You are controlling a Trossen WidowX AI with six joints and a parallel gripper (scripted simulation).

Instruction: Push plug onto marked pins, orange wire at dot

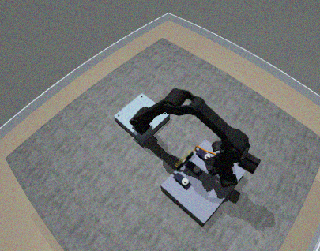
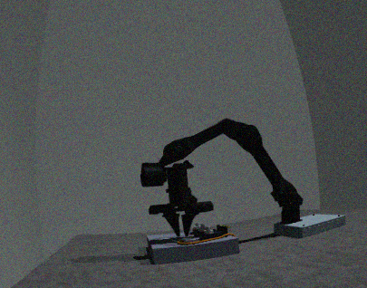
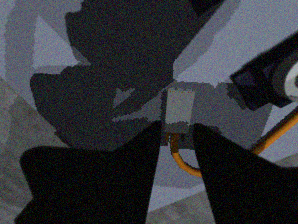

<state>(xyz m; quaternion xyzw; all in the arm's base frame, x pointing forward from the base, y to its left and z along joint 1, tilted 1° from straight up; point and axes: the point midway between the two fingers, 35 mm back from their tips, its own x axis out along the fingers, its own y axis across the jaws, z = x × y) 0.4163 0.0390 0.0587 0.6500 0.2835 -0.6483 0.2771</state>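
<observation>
Now: the red dot 150 mm behind my gripper tip, 60 mm to the right of it and 10 mm above it. Also, from my gripper tip: pale grey holder plate 70 mm to the right, 40 mm below, 10 mm ahead.
</observation>
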